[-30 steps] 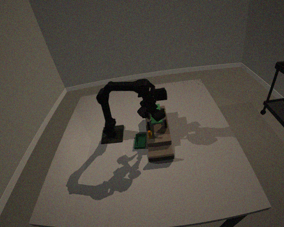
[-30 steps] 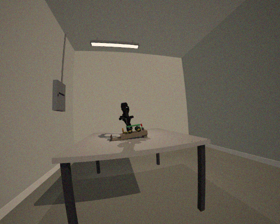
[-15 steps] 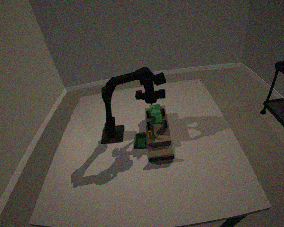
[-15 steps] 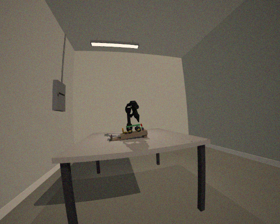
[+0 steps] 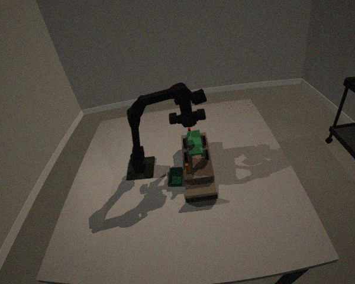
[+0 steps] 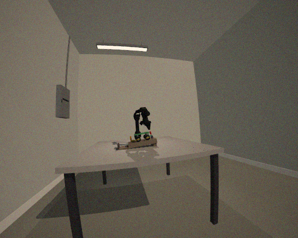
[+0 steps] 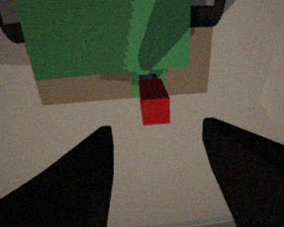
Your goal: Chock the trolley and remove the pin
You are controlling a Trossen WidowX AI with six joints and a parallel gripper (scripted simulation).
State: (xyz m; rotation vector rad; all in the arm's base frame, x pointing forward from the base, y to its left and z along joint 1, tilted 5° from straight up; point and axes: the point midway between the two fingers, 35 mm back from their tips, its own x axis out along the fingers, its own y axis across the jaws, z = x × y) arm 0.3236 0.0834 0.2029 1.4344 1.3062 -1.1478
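Now: gripper tip 6 cm above the red-headed stop pin and 2 cm to the right of it. Round my gripper tip: green-topped trolley: 9 cm to the right, 8 cm below, 1 cm ahead; then yellow chock: 20 cm to the right, 11 cm below, 5 cm behind; then wooden ramp: 14 cm below, 10 cm to the right, 1 cm ahead.
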